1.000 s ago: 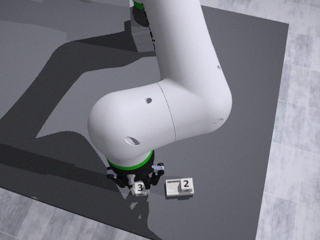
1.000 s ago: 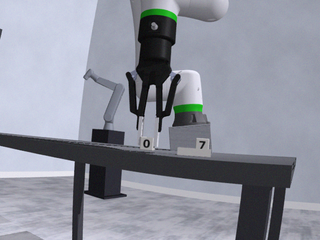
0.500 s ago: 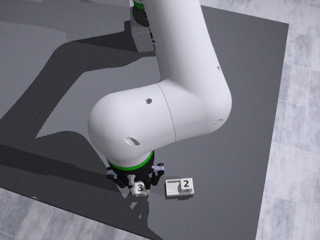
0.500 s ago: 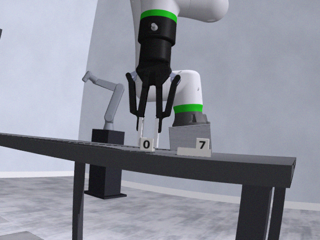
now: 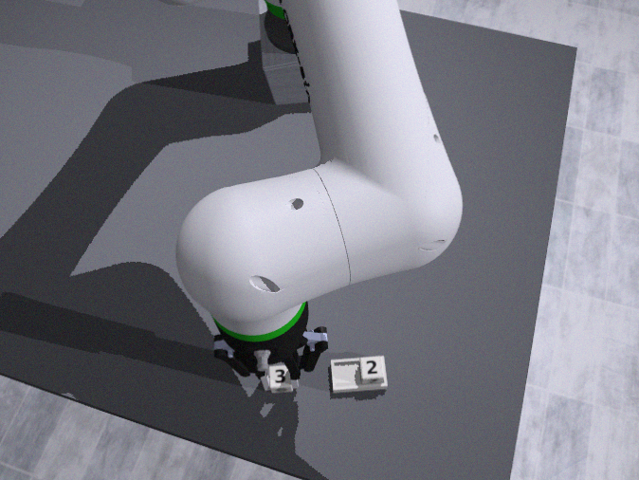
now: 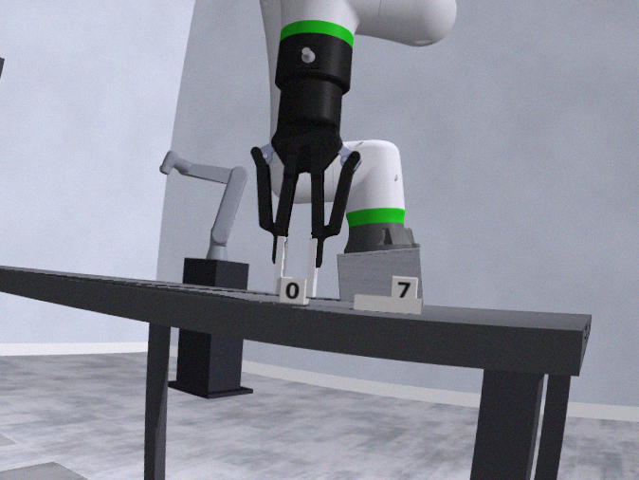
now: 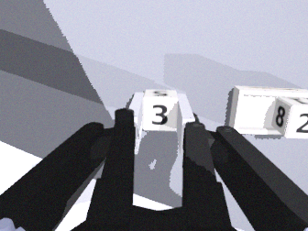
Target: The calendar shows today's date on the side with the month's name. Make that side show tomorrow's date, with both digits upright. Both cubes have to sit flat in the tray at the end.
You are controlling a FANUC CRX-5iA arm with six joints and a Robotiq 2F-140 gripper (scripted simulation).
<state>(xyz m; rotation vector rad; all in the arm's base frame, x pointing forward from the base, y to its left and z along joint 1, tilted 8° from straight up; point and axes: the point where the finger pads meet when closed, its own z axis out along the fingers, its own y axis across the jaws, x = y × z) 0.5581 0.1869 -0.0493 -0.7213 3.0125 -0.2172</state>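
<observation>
Right now my hand is 3 cm above the cube. Round my hand: tray: 10 cm to the left, 5 cm behind, 3 cm below.
</observation>
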